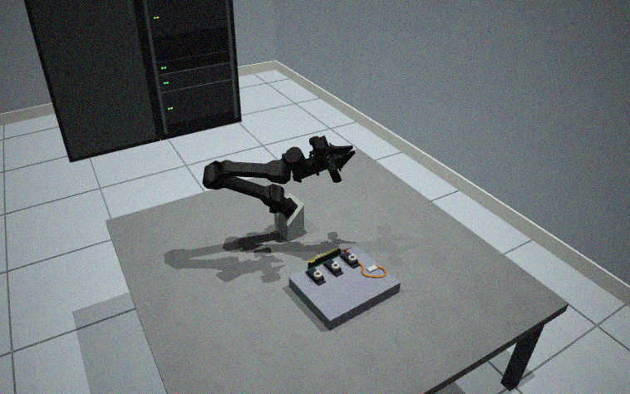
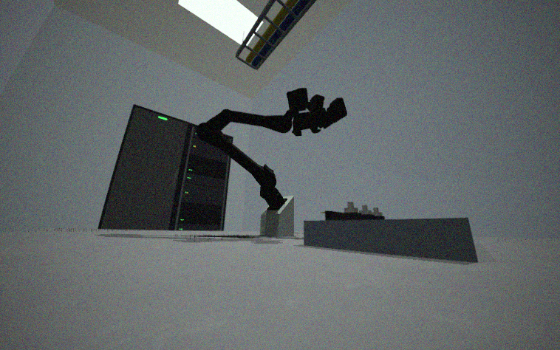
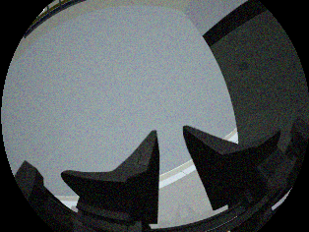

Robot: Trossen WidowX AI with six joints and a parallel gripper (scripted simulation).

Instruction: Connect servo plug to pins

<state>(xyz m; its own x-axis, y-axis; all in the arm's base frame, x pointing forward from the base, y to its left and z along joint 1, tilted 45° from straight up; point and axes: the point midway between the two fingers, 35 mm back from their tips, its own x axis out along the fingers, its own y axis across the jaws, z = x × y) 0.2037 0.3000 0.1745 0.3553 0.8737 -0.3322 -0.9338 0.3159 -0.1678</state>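
Right now the pin header strip is 39 cm below my gripper tip, 13 cm to the right of it and 4 cm ahead of it. The rest, counted from my gripper tip: grey printed holder: 43 cm below, 19 cm ahead, 12 cm to the right.
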